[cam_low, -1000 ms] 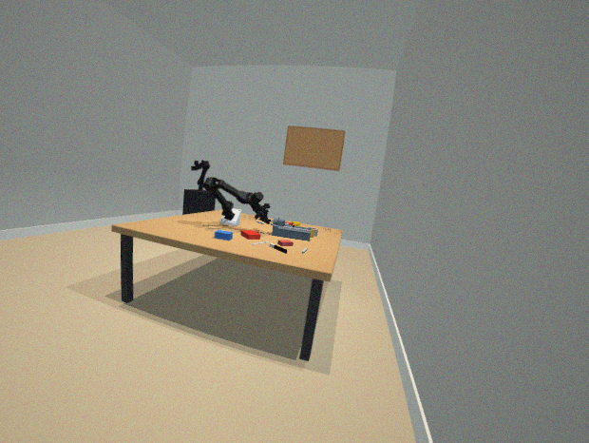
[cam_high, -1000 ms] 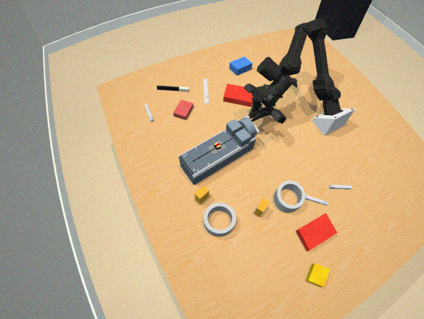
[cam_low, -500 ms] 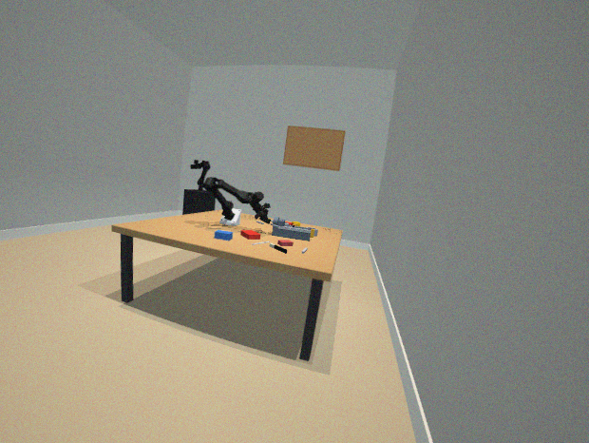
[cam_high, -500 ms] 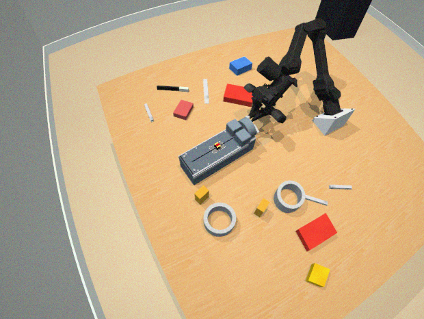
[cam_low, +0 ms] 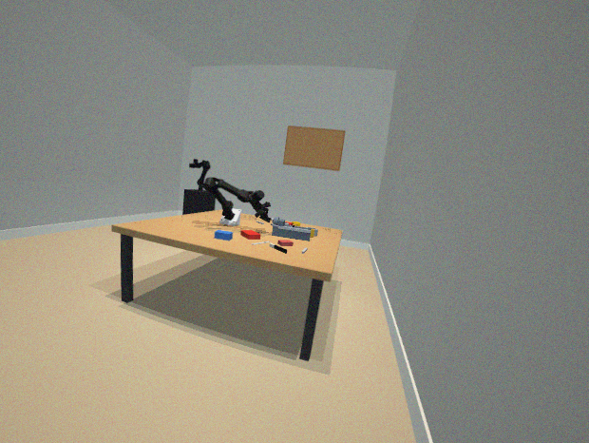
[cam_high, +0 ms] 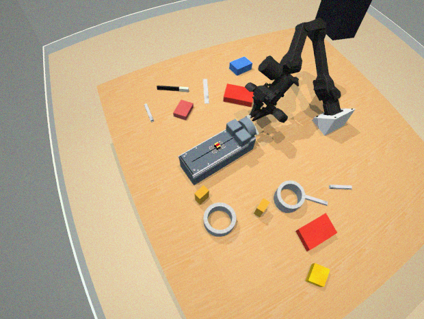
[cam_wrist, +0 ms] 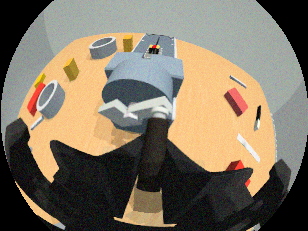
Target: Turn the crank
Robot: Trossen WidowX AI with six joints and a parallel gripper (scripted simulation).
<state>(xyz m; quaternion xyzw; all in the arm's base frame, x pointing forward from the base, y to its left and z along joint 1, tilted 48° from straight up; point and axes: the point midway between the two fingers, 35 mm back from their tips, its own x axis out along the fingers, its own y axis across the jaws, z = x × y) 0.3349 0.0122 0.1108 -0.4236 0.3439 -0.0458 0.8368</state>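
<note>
The red pointer lies 160 mm ahead of my gripper tip and 60 mm to the left of it. The rest, counted from my gripper tip: red block: 200 mm ahead, 190 mm to the right, 70 mm below; dark crank handle: 20 mm behind, 20 mm above; black marker: 310 mm to the right, 190 mm ahead, 70 mm below.
</note>
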